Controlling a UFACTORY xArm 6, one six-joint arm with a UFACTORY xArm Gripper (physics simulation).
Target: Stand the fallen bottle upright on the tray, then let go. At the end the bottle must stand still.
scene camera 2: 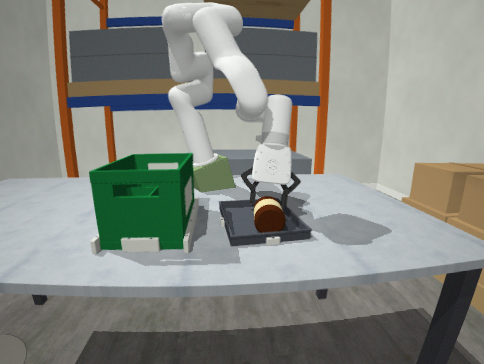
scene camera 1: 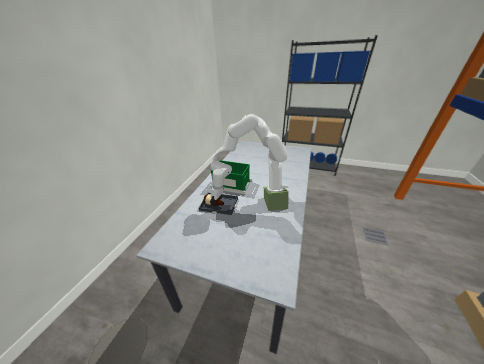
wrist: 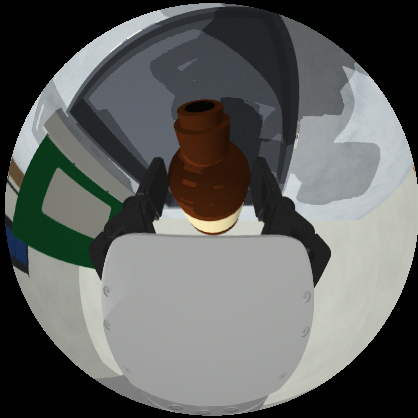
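Where they show: gripper, fingertip midpoint: (scene camera 1: 216,201) (wrist: 208,168); arm's base, link origin: (scene camera 2: 203,161) (scene camera 1: 275,189).
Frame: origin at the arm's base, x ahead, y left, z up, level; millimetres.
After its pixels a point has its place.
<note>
The brown bottle (scene camera 1: 208,199) {z -42, x 480, y 149 mm} (scene camera 2: 270,222) {z -67, x 519, y 112 mm} (wrist: 207,175) {z -46, x 408, y 143 mm} with a cream label lies on its side on the dark tray (scene camera 1: 230,205) {z -104, x 324, y 119 mm} (scene camera 2: 250,239) {z -96, x 538, y 60 mm} (wrist: 291,90) {z -84, x 368, y 208 mm}. Its base faces scene camera 2, and its open neck shows at the top of the wrist view. My gripper (scene camera 1: 215,199) {z -65, x 423, y 137 mm} (scene camera 2: 269,204) {z -65, x 423, y 137 mm} (wrist: 208,168) {z -65, x 423, y 137 mm} is low over the tray, with one finger on each side of the bottle's wide body. The finger pads lie against its sides, and it is shut on the bottle. The far parts of the fingers are partly hidden by the bottle in scene camera 2.
A green crate (scene camera 1: 239,175) {z 59, x 285, y -56 mm} (scene camera 2: 142,210) {z -18, x 517, y -168 mm} (wrist: 30,215) stands close beside the tray, with pale blocks around its foot. The arm's green base block (scene camera 1: 276,199) {z -29, x -13, y 87 mm} (scene camera 2: 215,176) {z -52, x 66, y 40 mm} is behind the tray in scene camera 2. A pale table (scene camera 1: 225,260) {z -109, x 242, y 571 mm} (scene camera 2: 125,275) {z -109, x 612, y -195 mm} carries all of these.
</note>
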